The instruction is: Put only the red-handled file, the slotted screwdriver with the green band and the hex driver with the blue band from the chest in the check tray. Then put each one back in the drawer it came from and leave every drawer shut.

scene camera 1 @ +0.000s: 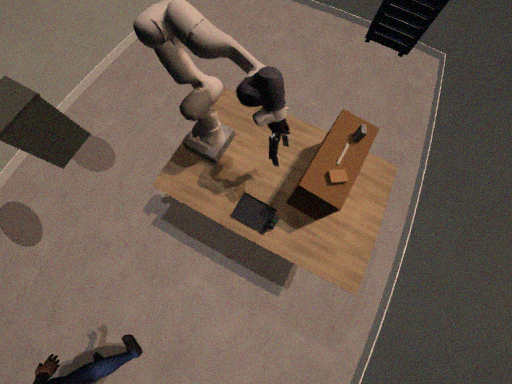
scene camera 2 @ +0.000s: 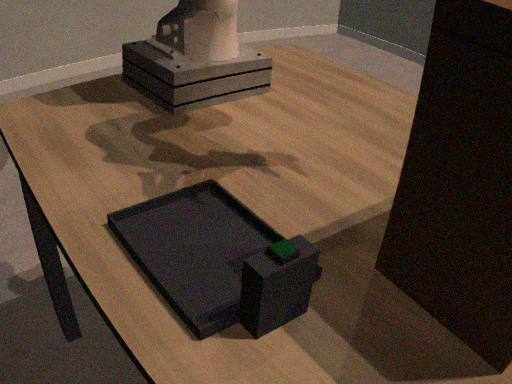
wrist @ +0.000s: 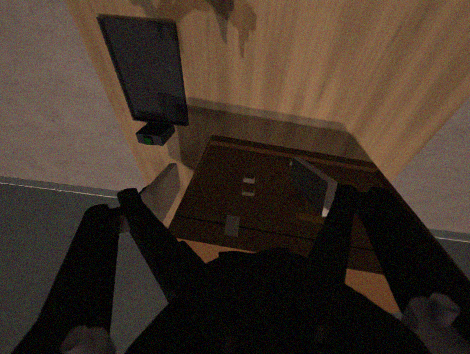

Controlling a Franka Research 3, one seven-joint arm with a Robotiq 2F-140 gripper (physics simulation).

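Note:
The brown chest (scene camera 1: 320, 167) (scene camera 2: 450, 175) (wrist: 275, 205) stands on the table. Its dark front, with small light handles, shows in the wrist view; no drawer visibly stands out, though this front is dim. The black check tray (scene camera 1: 252, 212) (scene camera 2: 175, 250) (wrist: 150, 70) lies apart from the chest, and no tool shows in it. The red-handled file, the slotted screwdriver and the hex driver do not show in any view. My gripper (scene camera 1: 280, 152) (wrist: 235, 172) is open and empty, held above the table in front of the chest's drawer side.
A dark block with a green button (scene camera 1: 272, 223) (scene camera 2: 283, 250) (wrist: 148, 141) stands at the tray's end. On the chest top are a tan block (scene camera 1: 337, 176), a white bar (scene camera 1: 343, 153) and a dark grey object (scene camera 1: 359, 133). The robot base (scene camera 1: 209, 141) (scene camera 2: 200, 82) stands across the table.

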